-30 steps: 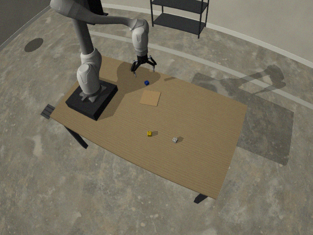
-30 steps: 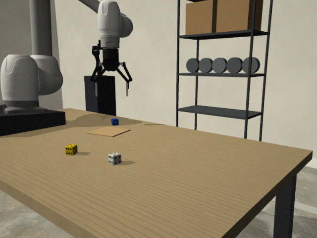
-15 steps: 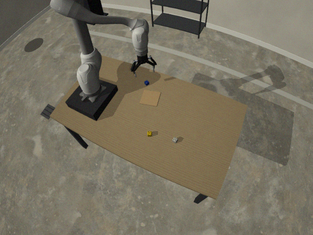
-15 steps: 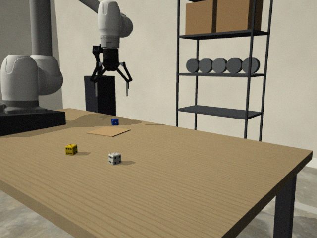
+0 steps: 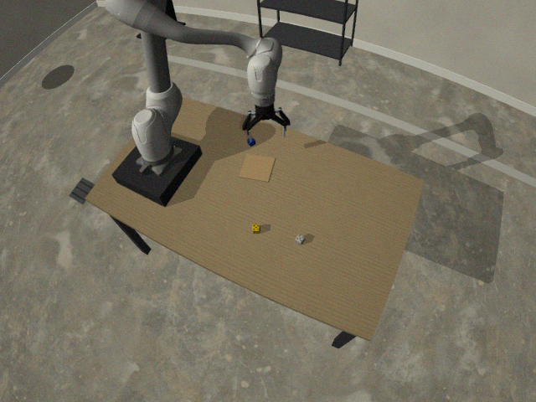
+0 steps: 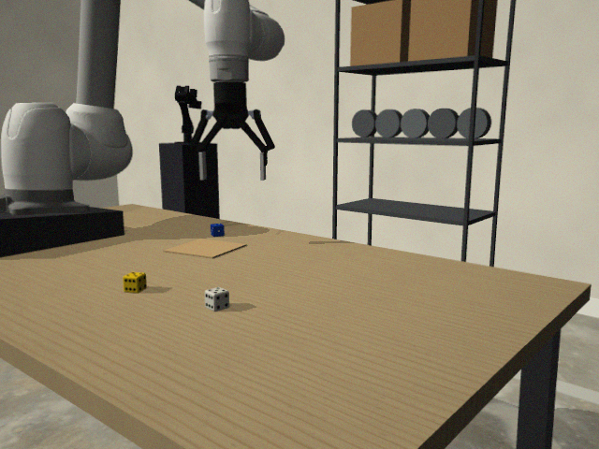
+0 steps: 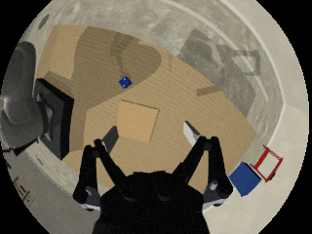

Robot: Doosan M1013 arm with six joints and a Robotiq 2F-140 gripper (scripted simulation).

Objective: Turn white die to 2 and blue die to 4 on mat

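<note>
My gripper is now 33 cm short of the white die, 30 cm to the left of it and 16 cm above it. Also, from my hand: blue die: 16 cm below, 12 cm behind, 4 cm to the left; then mat: 17 cm below, 7 cm to the right, 2 cm behind; then yellow die: 35 cm to the right, 16 cm below, 15 cm ahead.
</note>
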